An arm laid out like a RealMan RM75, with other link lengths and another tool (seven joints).
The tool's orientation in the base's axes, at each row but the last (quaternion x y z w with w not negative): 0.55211 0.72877 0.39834 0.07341; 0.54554 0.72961 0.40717 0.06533; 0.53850 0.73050 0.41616 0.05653; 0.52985 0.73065 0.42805 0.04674; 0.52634 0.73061 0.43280 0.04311; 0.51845 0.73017 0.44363 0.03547; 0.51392 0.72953 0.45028 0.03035; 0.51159 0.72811 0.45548 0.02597; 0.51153 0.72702 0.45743 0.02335; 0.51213 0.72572 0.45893 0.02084
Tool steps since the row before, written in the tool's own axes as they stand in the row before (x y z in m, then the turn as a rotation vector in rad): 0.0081 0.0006 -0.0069 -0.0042 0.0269 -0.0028; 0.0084 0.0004 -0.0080 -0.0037 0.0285 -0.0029; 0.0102 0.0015 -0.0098 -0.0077 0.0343 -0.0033; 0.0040 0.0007 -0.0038 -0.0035 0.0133 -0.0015; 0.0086 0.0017 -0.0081 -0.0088 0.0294 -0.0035; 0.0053 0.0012 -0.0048 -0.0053 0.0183 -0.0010; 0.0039 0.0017 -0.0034 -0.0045 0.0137 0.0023; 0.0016 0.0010 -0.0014 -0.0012 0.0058 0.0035; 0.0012 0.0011 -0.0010 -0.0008 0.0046 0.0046; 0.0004 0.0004 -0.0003 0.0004 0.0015 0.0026
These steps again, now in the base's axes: -0.0064 0.0036 0.0077 0.0201 -0.0031 0.0183; -0.0073 0.0030 0.0085 0.0211 -0.0026 0.0196; -0.0083 0.0033 0.0111 0.0268 -0.0057 0.0223; -0.0032 0.0011 0.0044 0.0105 -0.0028 0.0086; -0.0068 0.0023 0.0096 0.0236 -0.0071 0.0186; -0.0040 0.0013 0.0059 0.0152 -0.0035 0.0110; -0.0023 0.0010 0.0048 0.0132 -0.0012 0.0062; -0.0007 0.0004 0.0022 0.0065 0.0017 0.0014; -0.0003 0.0003 0.0019 0.0060 0.0026 0.0002; -0.0001 0.0001 0.0006 0.0022 0.0021 -0.0003
